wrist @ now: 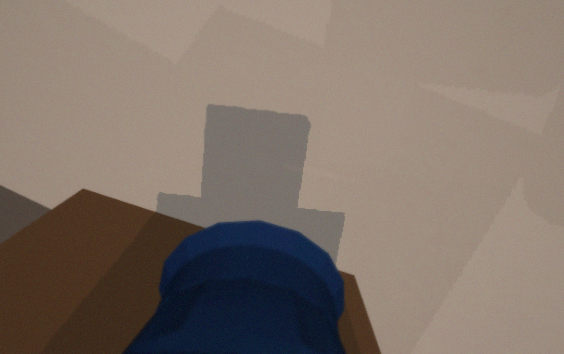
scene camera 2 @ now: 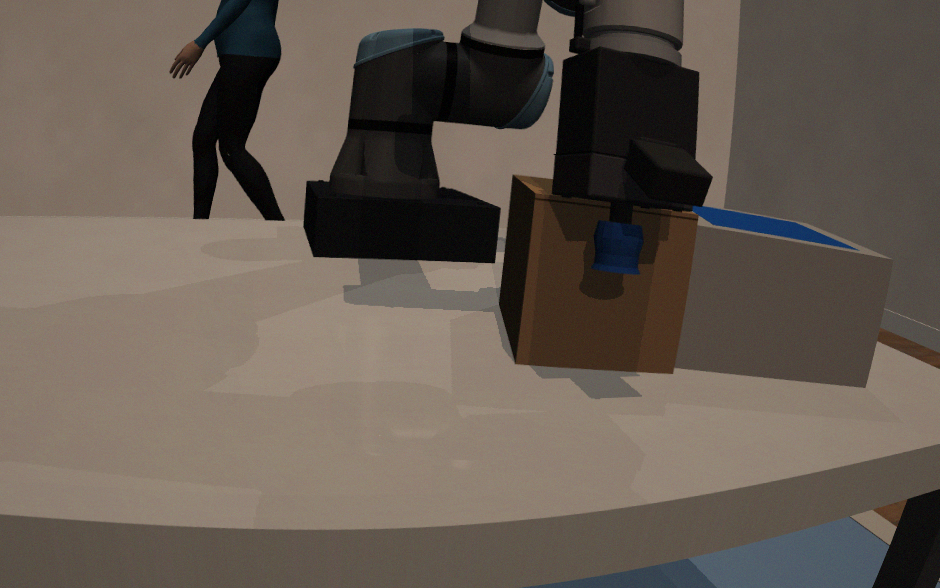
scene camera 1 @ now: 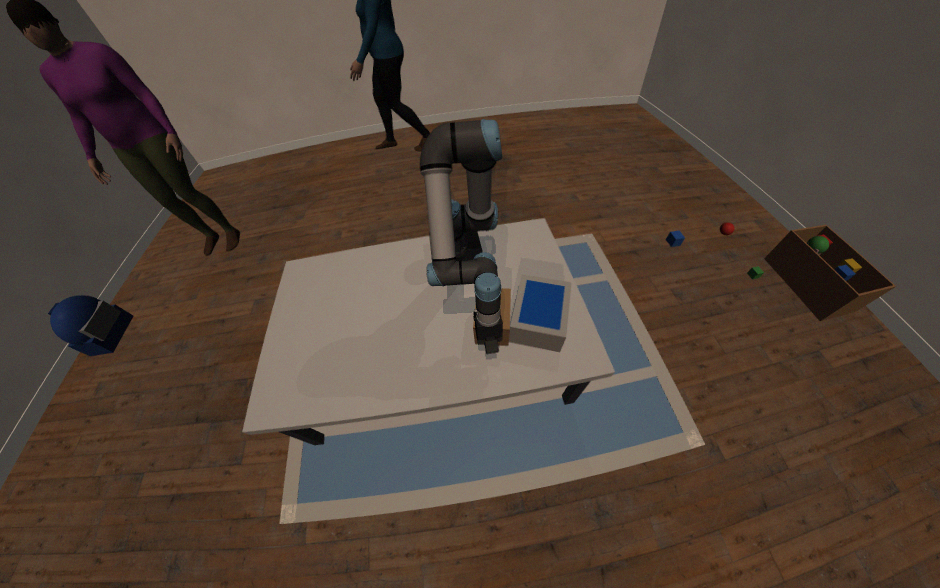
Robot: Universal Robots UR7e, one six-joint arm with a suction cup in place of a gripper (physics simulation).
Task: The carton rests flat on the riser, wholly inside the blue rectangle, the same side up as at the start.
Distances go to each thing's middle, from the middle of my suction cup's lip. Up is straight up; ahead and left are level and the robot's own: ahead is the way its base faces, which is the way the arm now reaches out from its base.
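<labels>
Brown carton [scene camera 2: 558, 312]: my suction cup 40 mm to the right of it, 120 mm past it, 30 mm above it. Grey riser [scene camera 2: 768, 297], from my suction cup: 110 mm behind, 230 mm to the left, 40 mm below.
</labels>
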